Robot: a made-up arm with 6 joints. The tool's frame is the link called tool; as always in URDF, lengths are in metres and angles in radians. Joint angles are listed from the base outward.
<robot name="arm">
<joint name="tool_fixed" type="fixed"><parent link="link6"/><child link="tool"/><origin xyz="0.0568 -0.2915 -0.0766"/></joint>
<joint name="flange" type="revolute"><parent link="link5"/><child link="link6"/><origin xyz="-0.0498 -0.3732 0.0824"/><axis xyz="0 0 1"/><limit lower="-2.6" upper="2.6"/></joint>
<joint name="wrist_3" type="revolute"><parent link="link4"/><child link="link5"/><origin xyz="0.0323 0.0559 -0.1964"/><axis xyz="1 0 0"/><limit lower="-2.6" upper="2.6"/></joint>
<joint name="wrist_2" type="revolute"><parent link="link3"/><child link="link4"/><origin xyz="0.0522 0.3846 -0.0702"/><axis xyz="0 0 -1"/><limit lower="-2.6" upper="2.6"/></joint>
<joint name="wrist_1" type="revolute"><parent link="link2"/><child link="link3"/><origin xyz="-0.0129 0.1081 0.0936"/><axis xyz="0 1 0"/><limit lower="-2.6" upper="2.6"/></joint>
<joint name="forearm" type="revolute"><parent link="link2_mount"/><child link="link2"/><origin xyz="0.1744 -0.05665 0.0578"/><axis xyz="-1 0 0"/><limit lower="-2.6" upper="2.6"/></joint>
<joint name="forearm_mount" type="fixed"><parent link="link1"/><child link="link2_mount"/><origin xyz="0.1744 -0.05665 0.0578"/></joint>
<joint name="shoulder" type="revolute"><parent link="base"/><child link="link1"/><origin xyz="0 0 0.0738"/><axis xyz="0 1 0"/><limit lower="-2.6" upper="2.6"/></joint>
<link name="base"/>
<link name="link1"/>
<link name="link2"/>
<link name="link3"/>
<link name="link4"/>
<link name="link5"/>
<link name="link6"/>
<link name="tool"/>
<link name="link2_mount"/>
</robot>
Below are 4 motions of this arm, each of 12 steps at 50 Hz.
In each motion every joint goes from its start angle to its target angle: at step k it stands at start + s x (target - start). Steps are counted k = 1, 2, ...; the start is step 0. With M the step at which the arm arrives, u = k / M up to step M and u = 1 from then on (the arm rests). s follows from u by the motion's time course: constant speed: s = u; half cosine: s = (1 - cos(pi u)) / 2; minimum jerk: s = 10 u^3 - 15 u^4 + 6 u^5.
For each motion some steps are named. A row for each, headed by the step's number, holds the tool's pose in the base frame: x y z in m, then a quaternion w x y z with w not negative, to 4 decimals.
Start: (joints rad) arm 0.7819 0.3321 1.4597 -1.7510 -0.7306 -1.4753
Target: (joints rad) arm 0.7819 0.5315 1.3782 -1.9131 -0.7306 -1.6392
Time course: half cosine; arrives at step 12
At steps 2, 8, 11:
2: 0.1339 0.0244 -0.3891 0.7250 -0.0485 0.6856 0.0439
8: 0.1138 -0.0043 -0.4096 0.7414 -0.0995 0.6634 0.0200
11: 0.1072 -0.0149 -0.4162 0.7462 -0.1164 0.6554 0.0129

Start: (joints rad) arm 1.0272 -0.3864 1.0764 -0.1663 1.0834 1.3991
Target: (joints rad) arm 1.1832 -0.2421 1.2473 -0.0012 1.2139 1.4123
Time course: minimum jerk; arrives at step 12
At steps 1, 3, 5, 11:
1: -0.1647 0.4602 -0.0052 0.4663 0.8373 0.2593 -0.1195
3: -0.1738 0.4529 0.0071 0.4706 0.8282 0.2727 -0.1352
5: -0.1929 0.4352 0.0383 0.4808 0.8036 0.3053 -0.1726
11: -0.2216 0.3905 0.1253 0.5054 0.7239 0.3901 -0.2613

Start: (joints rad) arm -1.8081 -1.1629 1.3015 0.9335 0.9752 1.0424
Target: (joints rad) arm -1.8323 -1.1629 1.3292 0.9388 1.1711 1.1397
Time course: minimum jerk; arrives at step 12
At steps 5, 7, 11, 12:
5: -0.1410 0.0815 -0.2584 0.5774 0.4375 -0.3749 0.5785
7: -0.1437 0.1047 -0.2627 0.5542 0.4515 -0.3883 0.5816
11: -0.1475 0.1298 -0.2660 0.5281 0.4662 -0.4035 0.5839
12: -0.1475 0.1302 -0.2660 0.5277 0.4665 -0.4038 0.5839

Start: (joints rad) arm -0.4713 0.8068 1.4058 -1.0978 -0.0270 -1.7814
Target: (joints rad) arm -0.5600 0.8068 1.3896 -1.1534 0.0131 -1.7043
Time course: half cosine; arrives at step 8
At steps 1, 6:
1: 0.1184 -0.1607 0.1035 0.6744 -0.3610 0.3022 -0.5688
6: 0.1282 -0.1908 0.0872 0.7127 -0.3176 0.3022 -0.5476

